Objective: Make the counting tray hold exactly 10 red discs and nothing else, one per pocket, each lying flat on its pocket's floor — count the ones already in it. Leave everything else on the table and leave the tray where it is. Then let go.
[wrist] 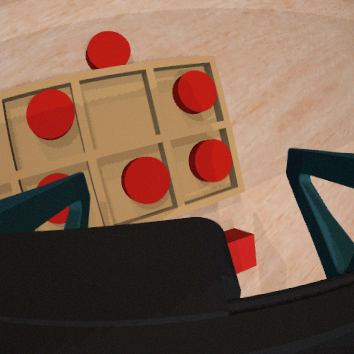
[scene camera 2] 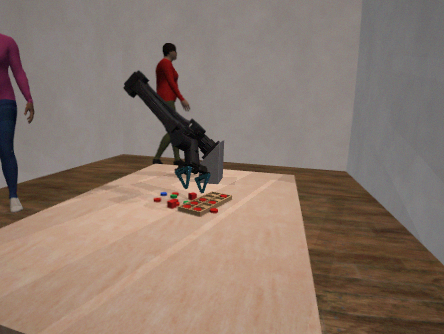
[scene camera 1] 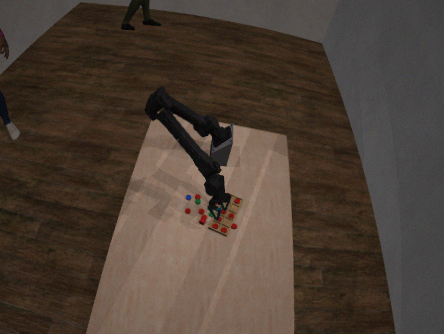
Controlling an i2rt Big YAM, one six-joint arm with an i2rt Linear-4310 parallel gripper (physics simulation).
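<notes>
The tan counting tray [scene camera 1: 217, 233] [scene camera 2: 190, 213] [wrist: 164, 139] lies flat. In the wrist view red discs sit in its pockets: one at the top right [wrist: 194, 91], one below it [wrist: 210, 160], one lower middle [wrist: 146, 180], one upper left [wrist: 50, 114], and one partly behind a finger [wrist: 60, 214]. The upper pocket between two discs is empty. Another red disc [scene camera 1: 237, 201] [scene camera 2: 224, 196] is near the tray's arm-side end. A loose red disc [scene camera 1: 234, 226] [scene camera 2: 214, 210] [wrist: 108, 49] lies against the tray's outer side. My gripper [scene camera 1: 221, 209] [scene camera 2: 195, 190] [wrist: 188, 172] is open and empty above the tray.
Beside the tray lie a red cube [scene camera 1: 202, 221] [scene camera 2: 172, 203] [wrist: 243, 252], another red cube [scene camera 2: 192, 196], green discs [scene camera 1: 198, 202] [scene camera 2: 186, 202], a blue disc [scene camera 1: 188, 197] [scene camera 2: 163, 193] and loose red discs [scene camera 1: 188, 211] [scene camera 2: 157, 199]. The arm's grey base stands behind.
</notes>
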